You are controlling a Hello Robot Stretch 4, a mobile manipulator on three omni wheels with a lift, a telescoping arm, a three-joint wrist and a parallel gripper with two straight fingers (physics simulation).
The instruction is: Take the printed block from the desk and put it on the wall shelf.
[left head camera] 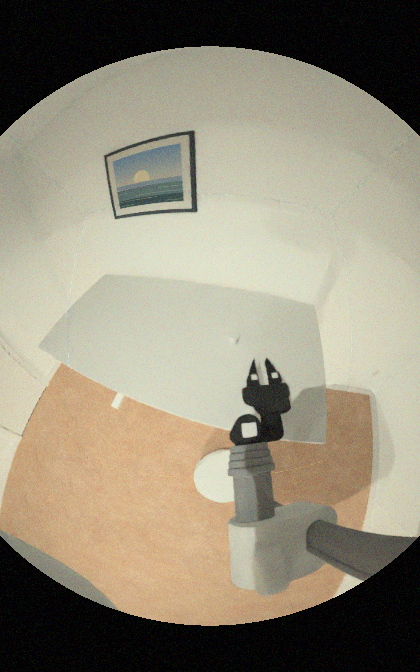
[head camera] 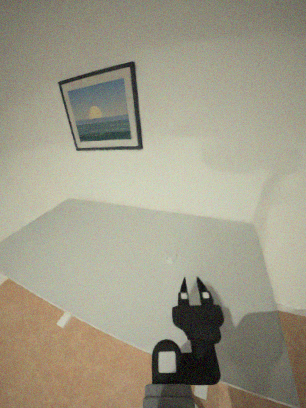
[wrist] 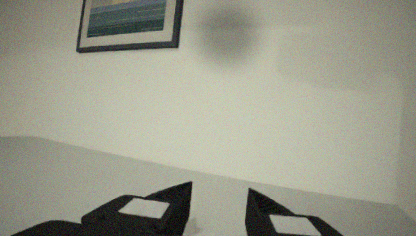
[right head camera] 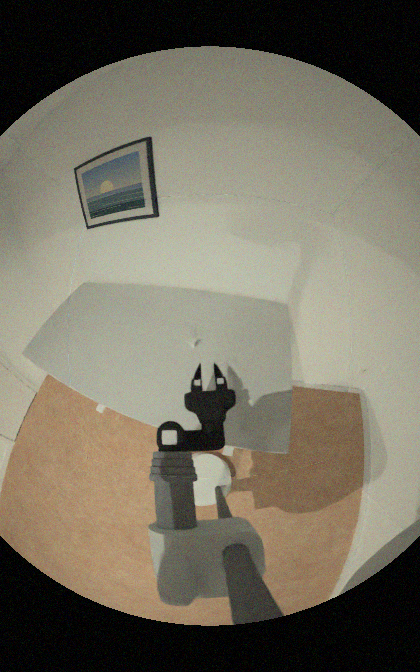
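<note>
A small whitish block (head camera: 170,259) (left head camera: 233,340) (right head camera: 194,342) lies on the grey desk (head camera: 100,250) (left head camera: 150,340) (right head camera: 125,340) (wrist: 50,175); its print is too small to make out. A faint shape low between the fingers in the wrist view (wrist: 194,226) may be the block. My gripper (head camera: 192,279) (left head camera: 260,360) (right head camera: 208,365) (wrist: 218,201) is open and empty over the right part of the desk. In the head views the block is beyond the fingertips and a little to their left. The wall shelf does not show in these views.
A framed sunset picture (head camera: 100,107) (left head camera: 150,175) (right head camera: 117,182) (wrist: 125,22) hangs on the wall behind the desk. A white desk foot (head camera: 64,319) (left head camera: 117,400) sticks out past the front edge. The side wall stands close to the desk's right end. My round white base (left head camera: 212,475) is below the arm.
</note>
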